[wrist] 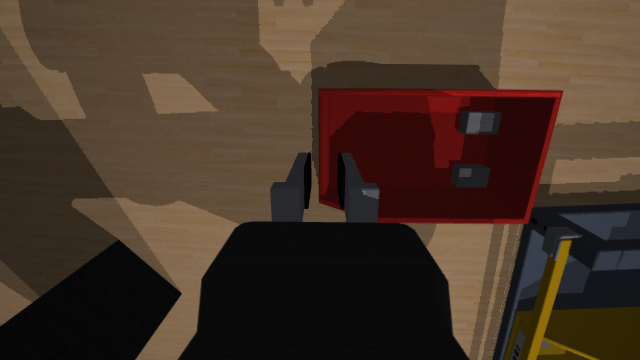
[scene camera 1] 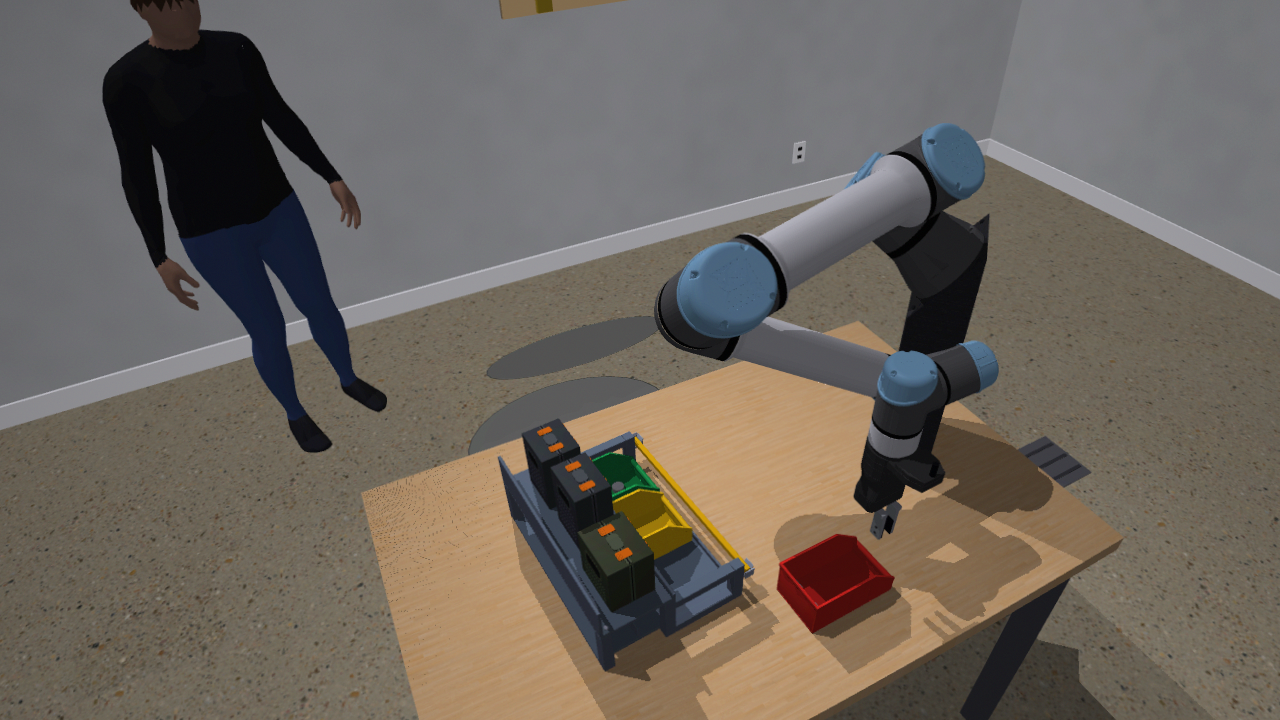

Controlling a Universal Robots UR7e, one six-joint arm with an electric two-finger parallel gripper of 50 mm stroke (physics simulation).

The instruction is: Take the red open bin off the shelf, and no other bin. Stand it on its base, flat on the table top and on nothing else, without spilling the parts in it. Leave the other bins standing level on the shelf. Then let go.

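Places are measured from the arm's base along level axes (x ahead, y left, z up), in centimetres.
Pixels of known places: gripper, fingertip midpoint: [wrist: 324, 170] [scene camera 1: 881, 531]; arm's base, origin of the base link: [scene camera 1: 949, 265].
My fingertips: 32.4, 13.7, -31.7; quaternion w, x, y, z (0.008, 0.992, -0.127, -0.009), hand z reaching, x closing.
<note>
For each thing: its top centre in the pictures, then the offset to it from my fingertips, as dx, dy, dz. "spot": a spot on its surface instead. Level surfaces: height alone.
- red open bin, middle of its top: [wrist: 431, 161] [scene camera 1: 839, 563] +7.6, -2.3, -3.7
- table top, its level: dz -11.2
- shelf, surface spot: [scene camera 1: 604, 637] spot: +45.3, -18.0, -1.7
- green bin, middle of its top: [scene camera 1: 606, 476] +22.9, -44.2, -3.1
- yellow bin, middle of its top: [scene camera 1: 636, 515] +25.2, -33.2, -3.1
- olive box, middle of its top: [scene camera 1: 614, 541] +37.1, -24.1, +8.7
- yellow bar, middle of its top: [scene camera 1: 685, 497] +15.0, -31.1, -4.7
The red open bin [scene camera 1: 827, 586] [wrist: 400, 145] stands on its base, flat on the table top [scene camera 1: 465, 617] and apart from the shelf. Two grey parts lie in it in the wrist view. My gripper [scene camera 1: 885, 522] [wrist: 324, 170] is partly open and empty. It hangs above the bin's end rim, with its fingertips apart from the bin. In the wrist view one finger appears on each side of that rim. The shelf [scene camera 1: 604, 637] stands to the left in the scene view. The green bin [scene camera 1: 620, 465] and the yellow bin [scene camera 1: 666, 537] [wrist: 595, 325] stand on it and look level.
Two dark boxes [scene camera 1: 547, 456] [scene camera 1: 586, 492] and an olive box [scene camera 1: 617, 564], with orange marks on top, stand along the shelf's far-left side. A yellow bar [scene camera 1: 689, 501] [wrist: 549, 295] runs along the shelf's edge facing the arm. A person [scene camera 1: 201, 134] stands beyond the table.
</note>
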